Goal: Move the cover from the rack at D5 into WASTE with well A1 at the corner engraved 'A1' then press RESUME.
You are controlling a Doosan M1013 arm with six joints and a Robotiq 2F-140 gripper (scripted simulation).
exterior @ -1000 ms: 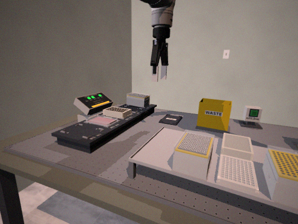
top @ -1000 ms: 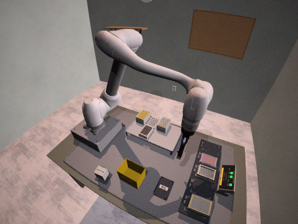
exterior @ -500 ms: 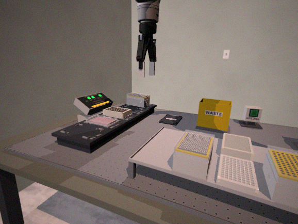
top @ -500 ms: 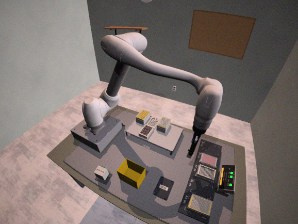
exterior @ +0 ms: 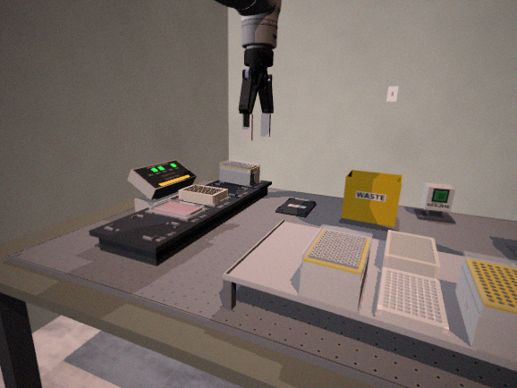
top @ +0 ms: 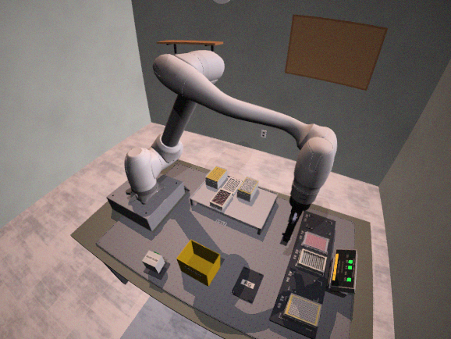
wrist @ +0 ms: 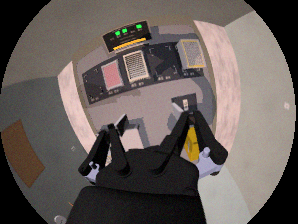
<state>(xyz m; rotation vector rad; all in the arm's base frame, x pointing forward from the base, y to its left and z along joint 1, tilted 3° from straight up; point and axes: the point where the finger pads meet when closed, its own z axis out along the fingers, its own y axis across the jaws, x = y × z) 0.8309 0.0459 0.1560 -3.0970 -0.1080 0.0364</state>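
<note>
My hand is 22 cm to the left of the tip rack, 18 cm short of it and 17 cm above it. The rest, counted from my hand: pink plate: 21 cm below, 16 cm to the left, 15 cm ahead; then regrip nest: 26 cm below, 18 cm to the right, 6 cm behind; then reservoir: 21 cm below, 16 cm ahead, 4 cm to the left.
</note>
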